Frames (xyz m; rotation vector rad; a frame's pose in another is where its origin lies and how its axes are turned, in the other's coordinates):
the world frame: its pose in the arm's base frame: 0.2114 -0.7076 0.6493 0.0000 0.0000 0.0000
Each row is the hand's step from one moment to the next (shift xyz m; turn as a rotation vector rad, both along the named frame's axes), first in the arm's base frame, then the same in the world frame.
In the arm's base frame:
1: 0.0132 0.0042 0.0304 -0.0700 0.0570 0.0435
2: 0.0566 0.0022 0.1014 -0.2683 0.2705 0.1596
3: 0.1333 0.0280 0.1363 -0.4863 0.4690 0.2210
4: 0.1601 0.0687 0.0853 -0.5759 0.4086 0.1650
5: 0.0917 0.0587 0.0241 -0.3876 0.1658 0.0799
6: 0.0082 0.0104 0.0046 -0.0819 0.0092 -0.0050
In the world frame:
1: 0.0132 0.0042 0.0304 -0.0700 0.0570 0.0435
2: 0.0566 0.0022 0.1014 -0.2683 0.2705 0.1596
3: 0.1333 0.0280 0.1363 -0.4863 0.4690 0.2210
4: 0.1601 0.0687 0.0853 -0.5759 0.4086 0.1650
5: 0.0917 0.0587 0.0241 -0.3876 0.1658 0.0799
6: 0.0082 0.0104 0.0046 -0.0819 0.0092 -0.0050

